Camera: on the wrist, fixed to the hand. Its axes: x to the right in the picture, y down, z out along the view.
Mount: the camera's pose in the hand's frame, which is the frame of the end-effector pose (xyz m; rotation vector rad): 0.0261 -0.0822 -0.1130 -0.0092 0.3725 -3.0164
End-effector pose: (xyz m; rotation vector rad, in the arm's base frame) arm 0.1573 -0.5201 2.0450 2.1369 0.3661 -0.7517
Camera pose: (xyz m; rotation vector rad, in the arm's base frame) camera 0.1810 -0.3804 2.0331 0.1746 -2.4010 0.8488
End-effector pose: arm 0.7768 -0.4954 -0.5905 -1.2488 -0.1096 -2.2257
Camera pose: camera 0.6381 -0.4772 -0.6160 -0.2523 0.9152 0.8273
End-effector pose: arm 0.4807 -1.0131 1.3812 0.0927 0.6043 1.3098
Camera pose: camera 0.5034 -1.0421 1.2439 -0.8061 0.3390 -1.6392
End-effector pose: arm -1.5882 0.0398 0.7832 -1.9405 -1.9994 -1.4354
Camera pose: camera -1.7230 0.0091 0.8161 -1.6788 1.6475 0.2678
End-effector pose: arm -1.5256 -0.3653 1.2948 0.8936 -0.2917 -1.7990
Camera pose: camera -1.5095 -0.3306 1.1579 -0.5132 -0.9595 1.1483
